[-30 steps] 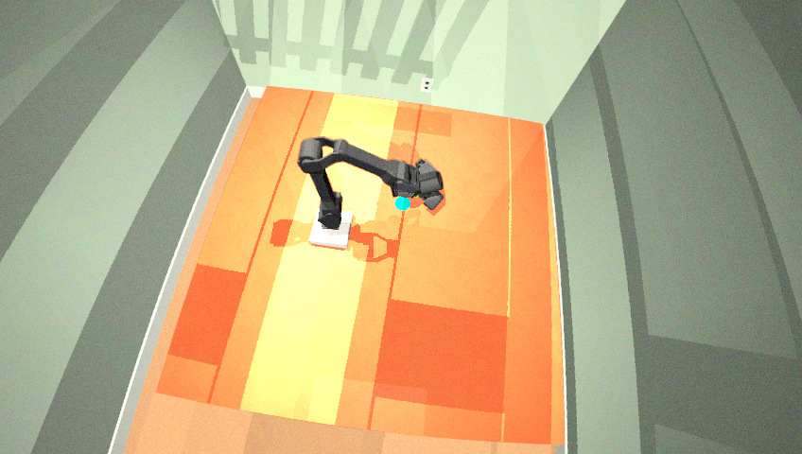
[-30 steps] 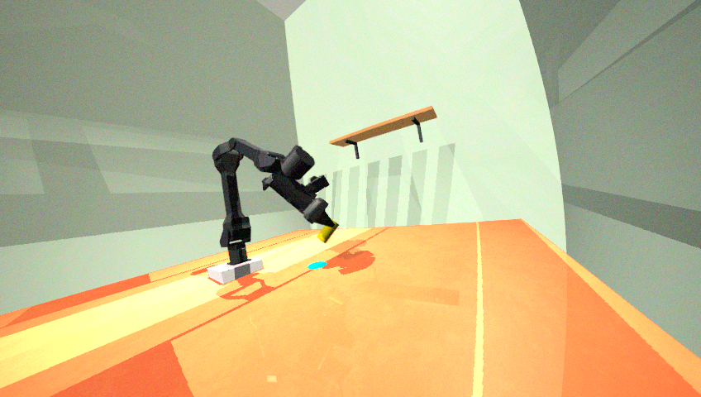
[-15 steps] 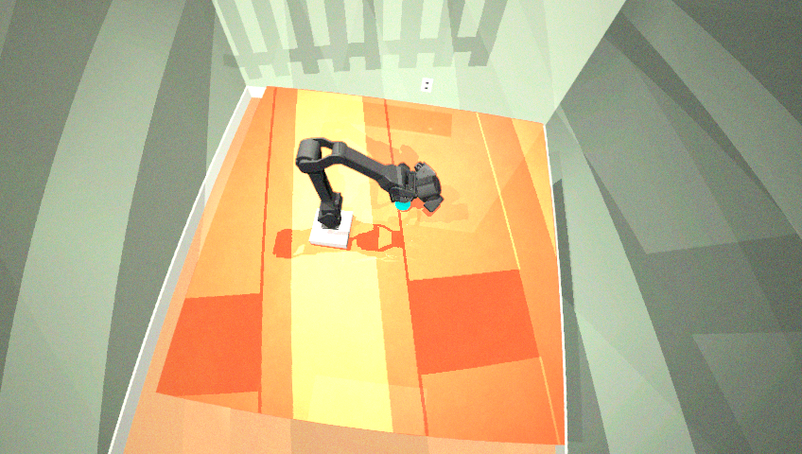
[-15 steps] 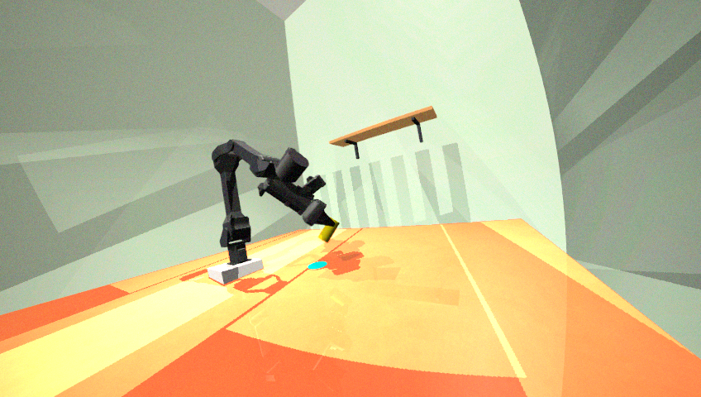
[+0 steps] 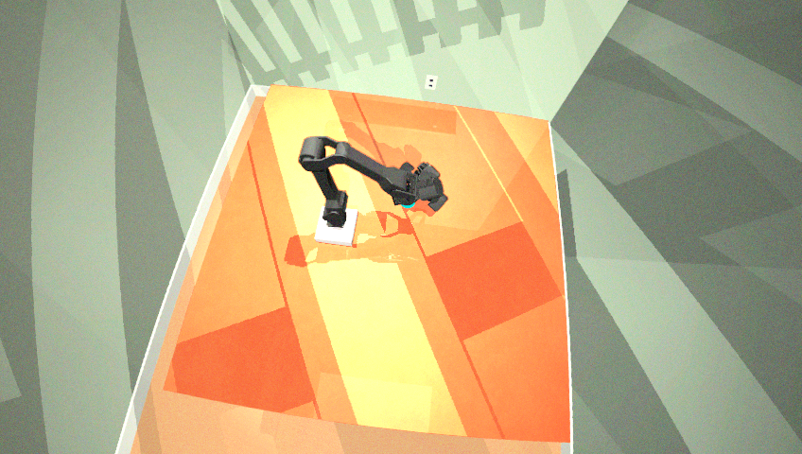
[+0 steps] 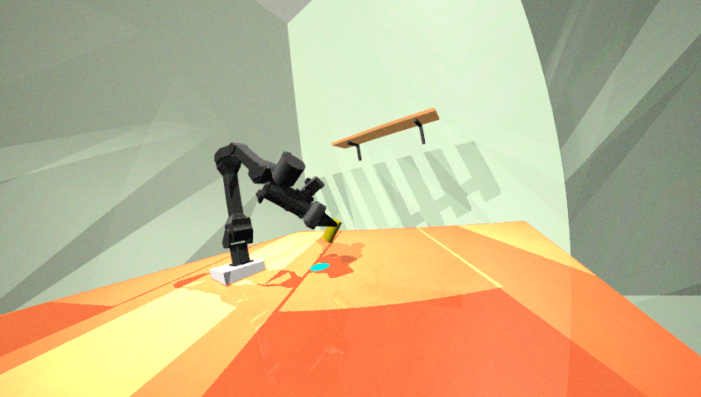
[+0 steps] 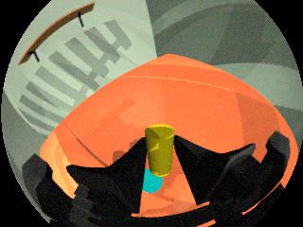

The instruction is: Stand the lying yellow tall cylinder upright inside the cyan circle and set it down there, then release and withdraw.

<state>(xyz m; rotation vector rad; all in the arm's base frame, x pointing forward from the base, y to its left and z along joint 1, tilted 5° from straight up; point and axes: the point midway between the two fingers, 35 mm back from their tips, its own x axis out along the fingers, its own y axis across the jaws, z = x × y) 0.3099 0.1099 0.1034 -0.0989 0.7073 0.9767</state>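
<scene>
My gripper tip is now 130 mm above the cyan circle, 70 mm past it and 20 mm to the left of it. Also, from my gripper tip: yellow tall cylinder (20 mm below, 10 mm to the right, 10 mm behind).
</scene>
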